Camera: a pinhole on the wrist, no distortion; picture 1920 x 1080 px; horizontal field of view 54.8 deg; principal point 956.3 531.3 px. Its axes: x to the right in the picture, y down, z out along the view. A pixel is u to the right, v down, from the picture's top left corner.
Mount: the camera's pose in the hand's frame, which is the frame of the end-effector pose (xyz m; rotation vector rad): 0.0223 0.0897 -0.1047 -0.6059 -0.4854 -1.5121
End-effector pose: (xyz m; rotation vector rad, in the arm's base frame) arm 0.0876 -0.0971 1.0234 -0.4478 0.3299 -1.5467
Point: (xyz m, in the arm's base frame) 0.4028 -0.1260 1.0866
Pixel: 1373 460
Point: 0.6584 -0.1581 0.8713
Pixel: 135 521
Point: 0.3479 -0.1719 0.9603
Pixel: 778 774
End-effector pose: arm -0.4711 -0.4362 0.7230 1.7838 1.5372 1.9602
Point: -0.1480 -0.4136 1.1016
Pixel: 722 1030
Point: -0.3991 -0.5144 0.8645
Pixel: 841 468
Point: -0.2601 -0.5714 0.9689
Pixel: 250 389
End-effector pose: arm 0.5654 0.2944 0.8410 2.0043 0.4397 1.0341
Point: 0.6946 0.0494 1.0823
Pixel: 833 544
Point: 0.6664 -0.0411 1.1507
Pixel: 479 358
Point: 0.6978 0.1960 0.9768
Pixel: 1695 955
